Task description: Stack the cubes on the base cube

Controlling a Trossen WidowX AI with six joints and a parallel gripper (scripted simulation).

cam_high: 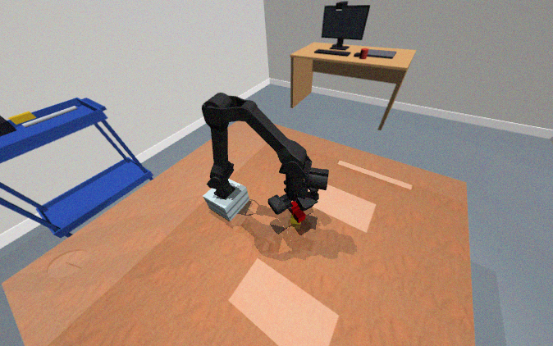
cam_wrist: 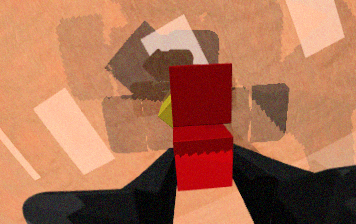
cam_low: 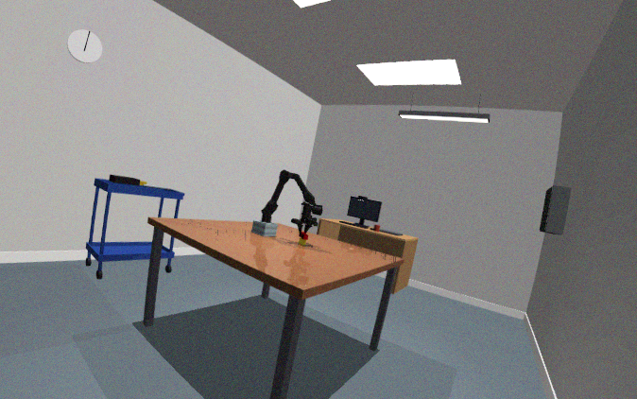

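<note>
My gripper tip is 20 mm short of the yellow cube, 10 mm to the left of it and 40 mm above it.
</note>
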